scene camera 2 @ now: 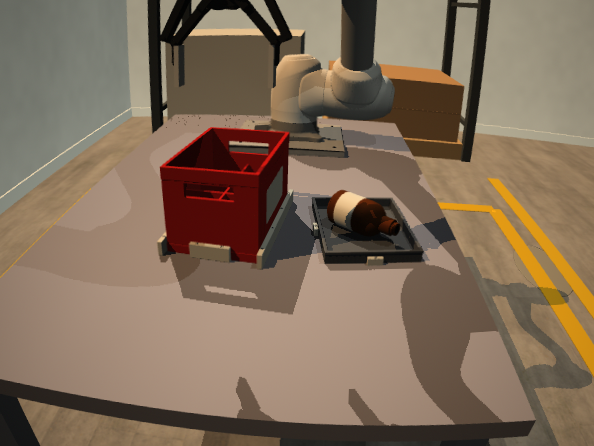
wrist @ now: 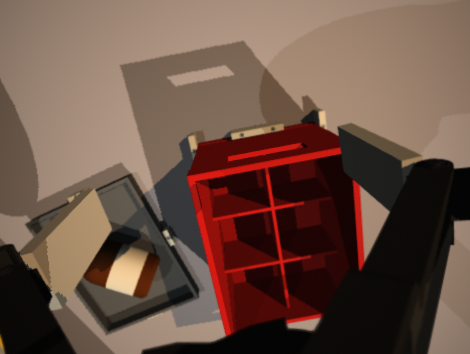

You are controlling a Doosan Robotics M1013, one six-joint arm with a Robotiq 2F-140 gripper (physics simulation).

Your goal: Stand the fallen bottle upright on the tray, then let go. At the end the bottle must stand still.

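Frame: origin at the arm's base, x up, y left, z back, level; centimetres.
Seen in the pictures: gripper, fingertip midpoint: [scene camera 2: 224, 86] [wrist: 220, 179]; arm's base, origin of the base link: [scene camera 2: 293, 134].
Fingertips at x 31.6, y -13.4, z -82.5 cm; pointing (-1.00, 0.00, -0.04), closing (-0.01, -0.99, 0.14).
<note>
Offsets run from my fingertips to a thing's top centre. Level surfaces: height alone.
The brown bottle {dz +15.0, dx -25.5, dy +26.7 cm} [scene camera 2: 367, 215] [wrist: 127, 270] with a cream label lies on its side in the dark, shallow tray {dz +16.2, dx -30.8, dy +26.5 cm} [scene camera 2: 350, 257] [wrist: 155, 307]. In the scene view its neck points right and towards the camera, near the tray's right wall. In the wrist view the neck is hidden behind the left finger pad. My gripper [scene camera 2: 227, 65] [wrist: 220, 179] is open and empty, with its fingers wide apart. It hangs high, pointing down, above and behind the red crate in the scene view, away from the bottle.
A tall red crate {dz +18.3, dx -15.8, dy -1.0 cm} [scene camera 2: 212, 220] [wrist: 210, 162] with inner dividers stands beside the tray, between light corner blocks on the table {dx -33.4 cm} [scene camera 2: 210, 340]. The arm's base plate [scene camera 2: 332, 145] is behind them. Cardboard boxes [scene camera 2: 425, 105] and a dark frame [scene camera 2: 475, 100] stand beyond the table.
</note>
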